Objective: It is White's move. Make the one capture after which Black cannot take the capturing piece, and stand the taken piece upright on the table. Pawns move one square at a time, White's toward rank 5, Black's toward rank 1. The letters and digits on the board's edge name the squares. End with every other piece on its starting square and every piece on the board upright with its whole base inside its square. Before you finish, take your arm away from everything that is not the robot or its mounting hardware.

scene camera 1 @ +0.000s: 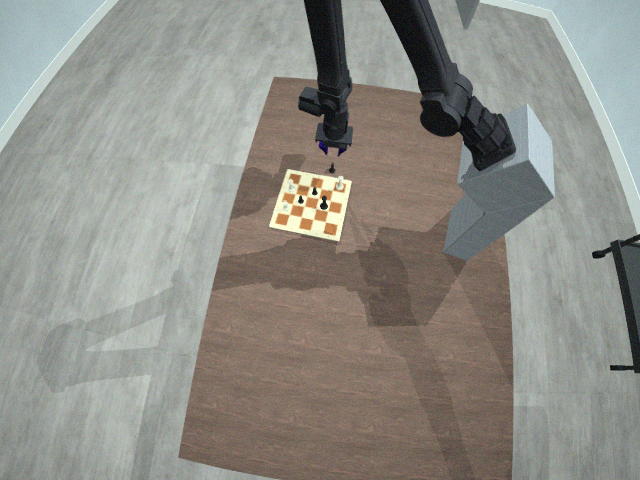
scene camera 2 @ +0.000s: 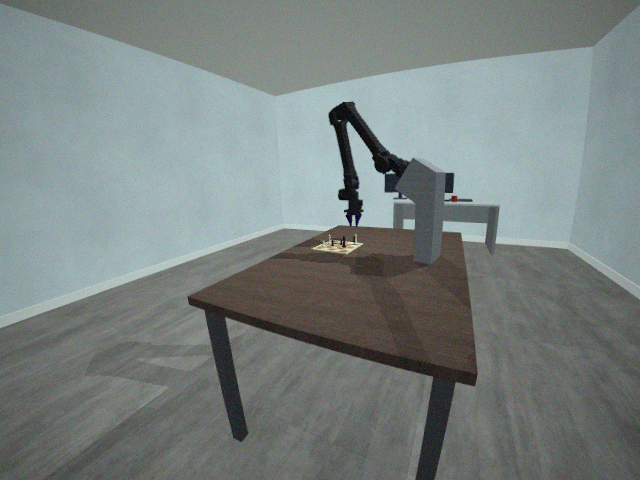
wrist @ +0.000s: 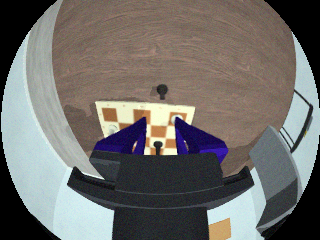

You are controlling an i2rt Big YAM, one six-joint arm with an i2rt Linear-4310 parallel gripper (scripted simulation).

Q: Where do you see a chessboard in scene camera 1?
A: At 308, 218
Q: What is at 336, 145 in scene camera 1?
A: My gripper.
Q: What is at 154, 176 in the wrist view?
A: My gripper.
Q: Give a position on a chessboard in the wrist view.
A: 121, 114
